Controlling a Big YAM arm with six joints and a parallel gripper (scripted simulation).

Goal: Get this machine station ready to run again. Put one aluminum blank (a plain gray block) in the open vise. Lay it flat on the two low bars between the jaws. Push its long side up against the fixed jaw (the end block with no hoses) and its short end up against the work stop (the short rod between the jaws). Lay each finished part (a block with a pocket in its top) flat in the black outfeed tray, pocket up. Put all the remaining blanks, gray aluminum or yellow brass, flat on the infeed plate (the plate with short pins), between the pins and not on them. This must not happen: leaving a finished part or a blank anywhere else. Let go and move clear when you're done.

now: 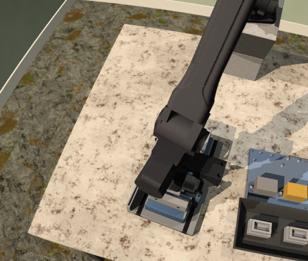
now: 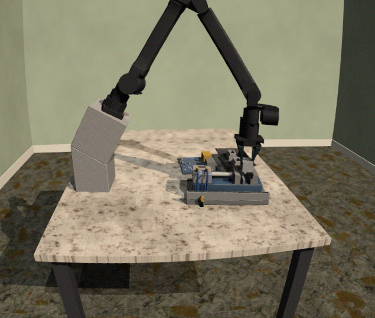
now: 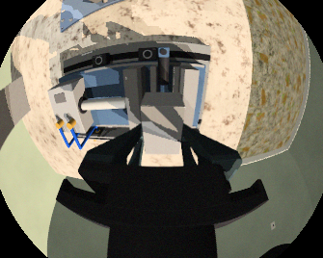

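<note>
Now: the fixed jaw 30 mm ahead of my hand and 60 mm below it. From my hand the other things lie so: hosed end block 160 mm behind, 50 mm to the left, 60 mm below; infeed plate 80 mm behind, 330 mm to the left, 130 mm below; dark rail 90 mm behind, 60 mm to the right, 100 mm below.
</note>
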